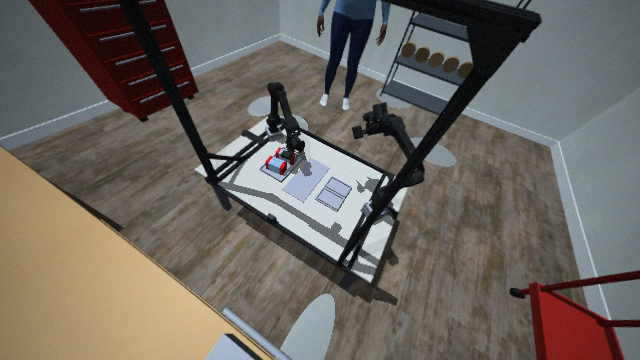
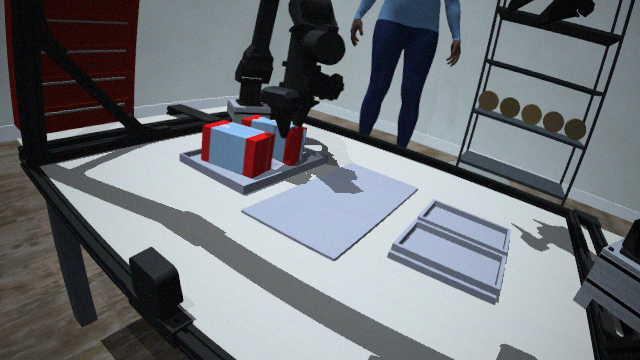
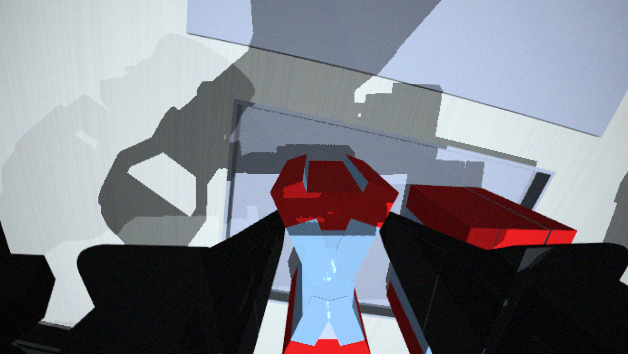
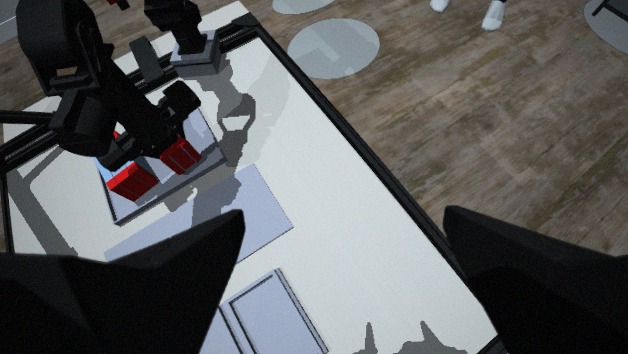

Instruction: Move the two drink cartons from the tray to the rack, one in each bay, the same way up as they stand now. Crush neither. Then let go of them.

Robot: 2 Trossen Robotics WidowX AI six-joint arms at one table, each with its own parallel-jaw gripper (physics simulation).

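Seen in the pictures: left gripper, between the fingertips: (image 2: 290,135) (image 3: 331,216) (image 4: 172,148); right gripper, between the fingertips: (image 2: 522,17) (image 4: 343,218); left arm's base, origin of its link: (image 1: 273,129) (image 2: 248,103) (image 4: 192,44).
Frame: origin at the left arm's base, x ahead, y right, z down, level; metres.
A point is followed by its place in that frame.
Observation:
Two drink cartons, light blue with red ends, lie on their sides in the grey tray (image 1: 273,174) {x 0.358, y 0.132, z 0.050 m} (image 2: 243,183) {x 0.404, y 0.100, z 0.050 m} (image 3: 253,140) {x 0.282, y -0.082, z 0.050 m}. The near carton (image 1: 276,165) {x 0.348, y 0.105, z -0.018 m} (image 2: 234,146) {x 0.354, y 0.110, z 0.002 m} (image 3: 446,211) {x 0.344, y 0.034, z 0.001 m} lies free. My left gripper (image 1: 291,151) {x 0.295, y -0.015, z -0.002 m} (image 2: 284,132) {x 0.295, y -0.015, z -0.002 m} (image 3: 331,216) {x 0.295, y -0.015, z -0.002 m} is open, with a finger on either side of the far carton (image 1: 284,154) (image 2: 295,144) {x 0.327, y -0.016, z 0.006 m} (image 3: 334,197) {x 0.308, y -0.029, z -0.018 m} (image 4: 180,156) {x 0.309, y -0.031, z 0.006 m}, which rests in the tray. The two-bay rack (image 1: 336,193) {x 0.649, y -0.183, z 0.047 m} (image 2: 443,278) {x 0.701, y -0.082, z 0.049 m} (image 4: 300,312) {x 0.587, y -0.264, z 0.046 m} is empty. My right gripper (image 1: 363,128) {x 0.528, y -0.320, z -0.324 m} (image 4: 343,218) {x 0.528, y -0.320, z -0.324 m} is open and empty, high above the table's far right.
A flat pale blue mat (image 1: 306,180) {x 0.481, y -0.049, z 0.051 m} (image 2: 333,211) {x 0.509, y -0.018, z 0.052 m} (image 4: 253,211) {x 0.411, y -0.173, z 0.052 m} (image 3: 453,46) {x 0.431, y -0.024, z 0.052 m} lies between tray and rack. A person (image 1: 347,53) (image 2: 404,71) stands behind the table. A shelf unit (image 1: 390,73) is at the back right, and a red drawer cabinet (image 1: 161,71) at the left.

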